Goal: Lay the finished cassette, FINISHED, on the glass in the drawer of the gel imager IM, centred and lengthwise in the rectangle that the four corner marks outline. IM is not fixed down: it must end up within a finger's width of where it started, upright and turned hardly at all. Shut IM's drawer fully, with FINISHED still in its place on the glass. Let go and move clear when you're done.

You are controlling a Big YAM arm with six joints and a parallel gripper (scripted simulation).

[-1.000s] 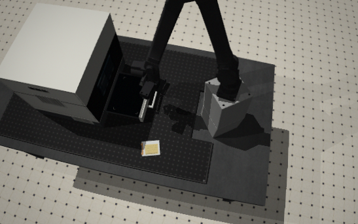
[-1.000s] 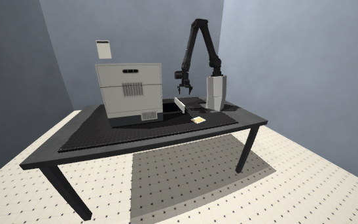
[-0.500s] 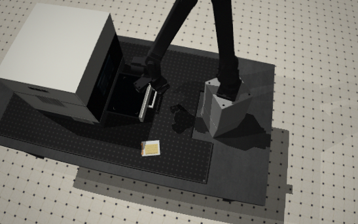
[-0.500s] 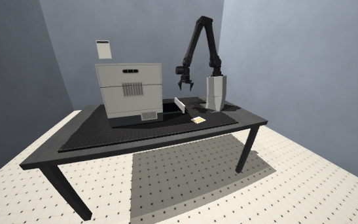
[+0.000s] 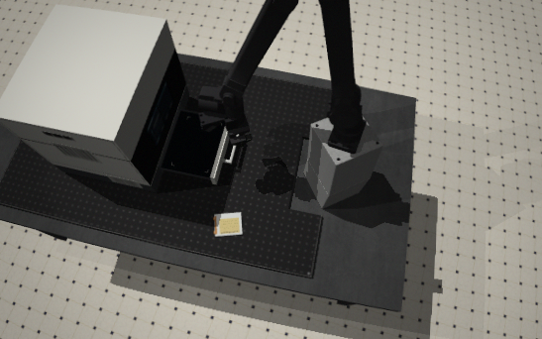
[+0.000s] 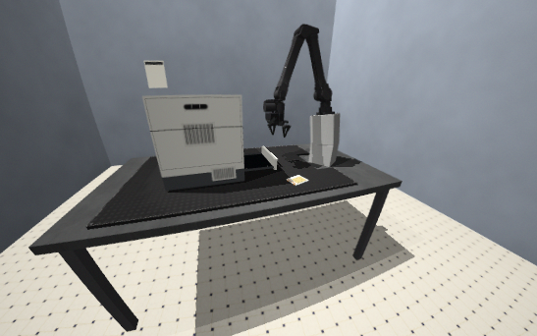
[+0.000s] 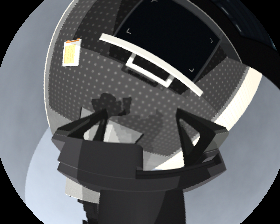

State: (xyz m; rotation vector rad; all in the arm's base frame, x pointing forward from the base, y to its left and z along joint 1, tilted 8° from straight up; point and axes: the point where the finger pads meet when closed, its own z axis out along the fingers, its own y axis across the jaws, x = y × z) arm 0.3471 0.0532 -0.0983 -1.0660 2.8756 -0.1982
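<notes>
The finished cassette lies 6 cm behind my hand, 26 cm to the left of it and 20 cm below it. From my hand the other things lie so: imager drawer: 17 cm ahead, 3 cm to the left, 16 cm below.
</notes>
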